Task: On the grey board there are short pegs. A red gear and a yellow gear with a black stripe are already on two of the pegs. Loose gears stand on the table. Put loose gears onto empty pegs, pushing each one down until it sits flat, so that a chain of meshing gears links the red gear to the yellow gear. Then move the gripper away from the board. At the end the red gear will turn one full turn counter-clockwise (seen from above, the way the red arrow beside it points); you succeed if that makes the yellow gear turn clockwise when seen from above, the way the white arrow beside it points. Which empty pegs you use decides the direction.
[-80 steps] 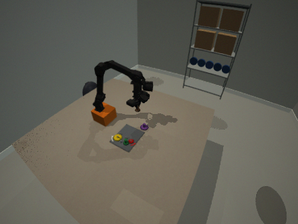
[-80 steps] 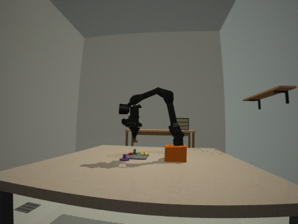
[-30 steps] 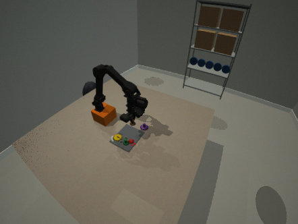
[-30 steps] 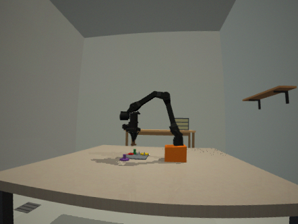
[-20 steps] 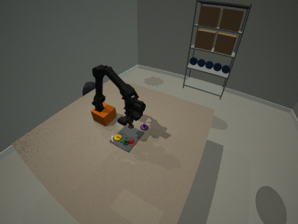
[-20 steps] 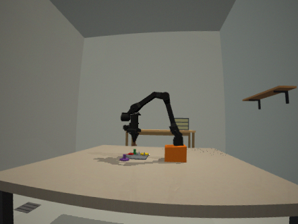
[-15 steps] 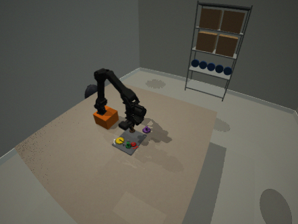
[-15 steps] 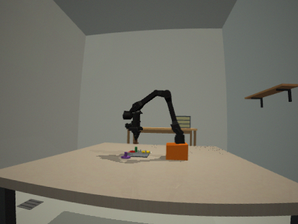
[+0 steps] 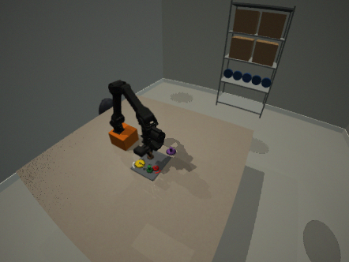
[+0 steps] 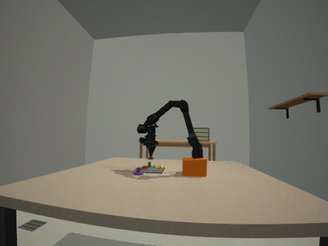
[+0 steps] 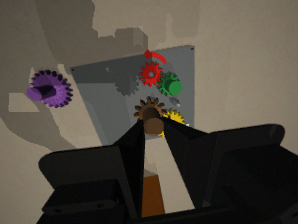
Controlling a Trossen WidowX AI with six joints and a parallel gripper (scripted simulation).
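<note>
My gripper tip is 80 mm above the green gear, 50 mm to the left of it and 20 mm short of it. The rest, counted from my gripper tip: red gear (90 mm below, 40 mm ahead, 20 mm to the right); then yellow gear (90 mm below, 70 mm behind, 30 mm to the right); then brown gear (10 mm below).
</note>
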